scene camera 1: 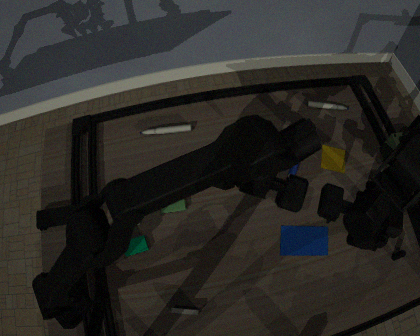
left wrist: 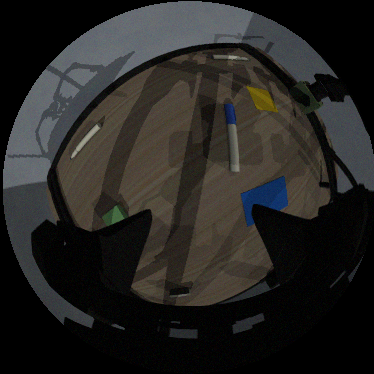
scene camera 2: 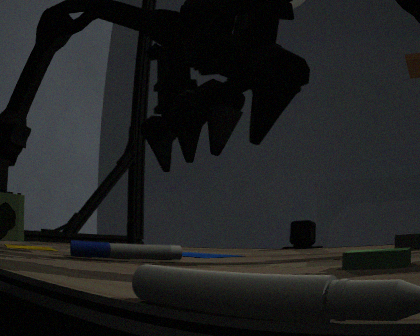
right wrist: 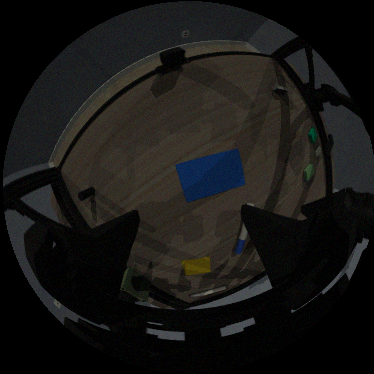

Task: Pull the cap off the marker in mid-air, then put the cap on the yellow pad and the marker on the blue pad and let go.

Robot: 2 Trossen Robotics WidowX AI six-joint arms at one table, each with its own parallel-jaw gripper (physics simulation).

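Pixels of known places: left gripper, fingertip midpoint: [left wrist: 202, 212] [scene camera 2: 233, 149] [right wrist: 311, 204]; right gripper, fingertip midpoint: [left wrist: 327, 204] [scene camera 2: 177, 167] [right wrist: 190, 213]; left arm's base, origin of the base link: [scene camera 1: 63, 300] [right wrist: 317, 95]; right arm's base, origin of the base link: [left wrist: 313, 92] [right wrist: 125, 294].
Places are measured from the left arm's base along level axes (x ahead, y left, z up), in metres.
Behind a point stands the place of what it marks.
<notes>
The marker [scene camera 2: 145, 251] @(x 0.578, y -0.193, z -0.044 m) [left wrist: 233, 147] @(x 0.576, y -0.200, z -0.036 m) lies on the table with its blue cap [scene camera 1: 294, 169] @(x 0.638, y -0.185, z -0.036 m) [scene camera 2: 90, 248] @(x 0.643, y -0.170, z -0.043 m) [left wrist: 230, 114] @(x 0.640, y -0.180, z -0.035 m) [right wrist: 240, 246] @(x 0.644, y -0.182, z -0.036 m) on. In scene camera 1 my left arm hides most of it; in the right wrist view a finger covers part. The yellow pad [scene camera 1: 333, 158] @(x 0.755, y -0.255, z -0.053 m) [scene camera 2: 30, 247] @(x 0.753, y -0.254, z -0.053 m) [left wrist: 262, 99] @(x 0.749, y -0.255, z -0.053 m) [right wrist: 196, 266] @(x 0.754, y -0.256, z -0.053 m) lies beyond the cap end, the larger blue pad [scene camera 1: 304, 240] @(x 0.507, y -0.318, z -0.053 m) [scene camera 2: 212, 255] @(x 0.486, y -0.304, z -0.053 m) [left wrist: 270, 192] @(x 0.526, y -0.320, z -0.053 m) [right wrist: 210, 175] @(x 0.512, y -0.323, z -0.053 m) near the other end. My left gripper [scene camera 2: 237, 148] @(x 0.479, y -0.162, z 0.075 m) [left wrist: 202, 212] @(x 0.479, y -0.162, z 0.075 m) is open and empty above the table. My right gripper [scene camera 2: 178, 166] @(x 0.538, y -0.366, z 0.085 m) [right wrist: 190, 213] @(x 0.538, y -0.366, z 0.085 m) is open and empty beside it, also raised.
White pens [scene camera 1: 167, 130] @(x 0.510, y 0.144, z -0.038 m) [scene camera 1: 327, 106] @(x 0.895, y -0.151, z -0.038 m) lie toward the upper table edge. A light green block [scene camera 1: 175, 205] @(x 0.371, y -0.021, z -0.039 m), a darker green block [scene camera 1: 136, 245] @(x 0.233, y -0.021, z -0.039 m) and a small grey block [scene camera 1: 185, 311] @(x 0.193, y -0.214, z -0.031 m) lie at the left and bottom. Black frame rails [scene camera 1: 225, 94] @(x 0.710, y 0.106, z -0.038 m) border the table. Both grippers are close together.
</notes>
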